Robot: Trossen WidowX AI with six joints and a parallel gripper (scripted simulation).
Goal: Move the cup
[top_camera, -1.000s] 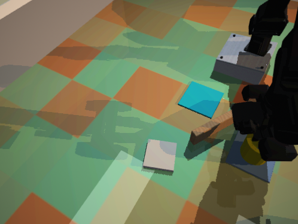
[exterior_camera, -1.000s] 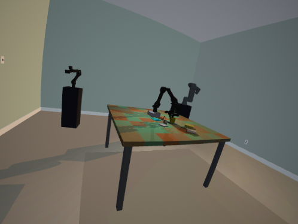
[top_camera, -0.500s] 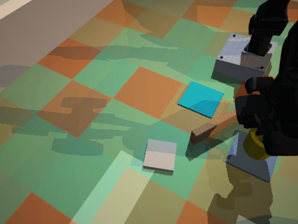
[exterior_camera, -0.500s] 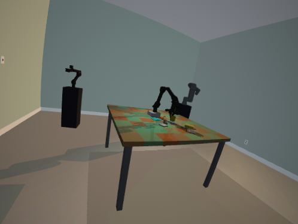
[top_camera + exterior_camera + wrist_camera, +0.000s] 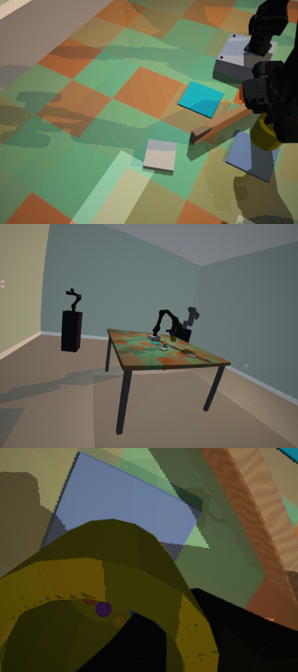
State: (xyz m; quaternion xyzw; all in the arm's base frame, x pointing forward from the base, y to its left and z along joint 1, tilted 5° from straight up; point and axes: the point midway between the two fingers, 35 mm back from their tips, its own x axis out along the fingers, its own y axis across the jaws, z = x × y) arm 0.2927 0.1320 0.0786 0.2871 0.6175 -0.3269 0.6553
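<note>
Now: gripper tip 18 cm to the left of the cyan pad, 11 cm above it and 5 cm past it. Also, from my gripper tip: grey-blue pad: 11 cm below, 3 cm ahead, 2 cm to the left; then yellow cup: 2 cm to the left, 2 cm ahead; then wooden bar: 9 cm below, 8 cm to the right, 1 cm behind.
</note>
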